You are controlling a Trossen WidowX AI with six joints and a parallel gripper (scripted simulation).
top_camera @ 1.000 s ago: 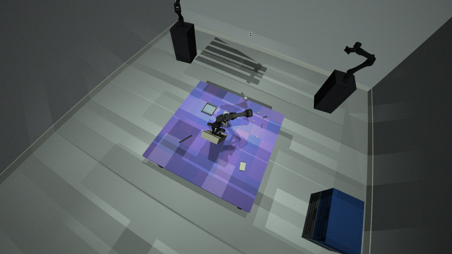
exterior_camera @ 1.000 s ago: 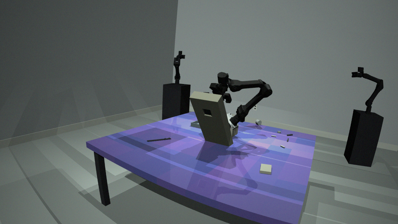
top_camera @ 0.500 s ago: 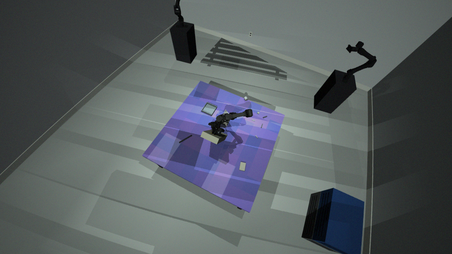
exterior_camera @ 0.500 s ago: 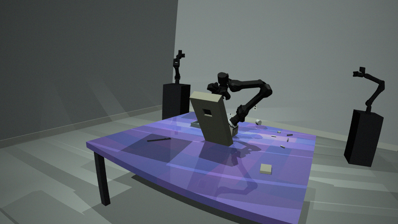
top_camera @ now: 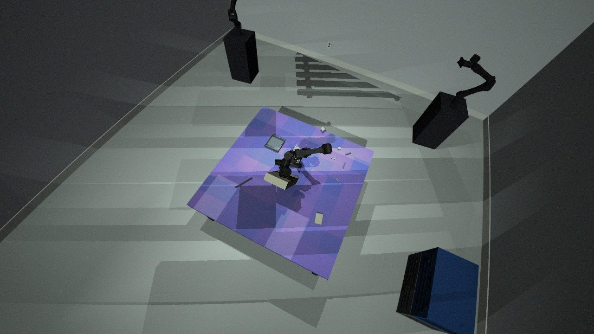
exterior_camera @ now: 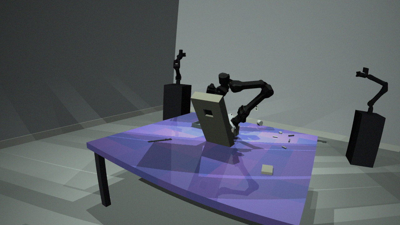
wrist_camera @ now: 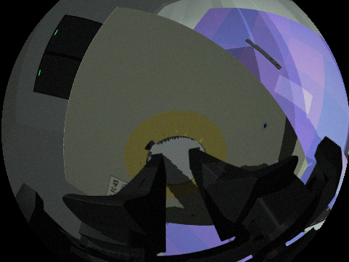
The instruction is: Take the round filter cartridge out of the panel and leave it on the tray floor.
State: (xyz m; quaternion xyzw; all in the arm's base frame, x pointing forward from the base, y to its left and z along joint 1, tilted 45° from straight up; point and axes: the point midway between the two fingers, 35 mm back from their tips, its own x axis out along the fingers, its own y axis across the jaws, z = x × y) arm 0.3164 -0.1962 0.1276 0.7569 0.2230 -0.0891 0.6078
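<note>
My gripper tip is 10 mm short of the grey round filter cartridge and 10 mm above it. Round my gripper tip: small can (790 mm behind, 200 mm to the left, 250 mm below); beige block (140 mm ahead, 390 mm to the left, 260 mm below); tan service panel (40 mm behind, 10 mm to the left, 80 mm below).
</note>
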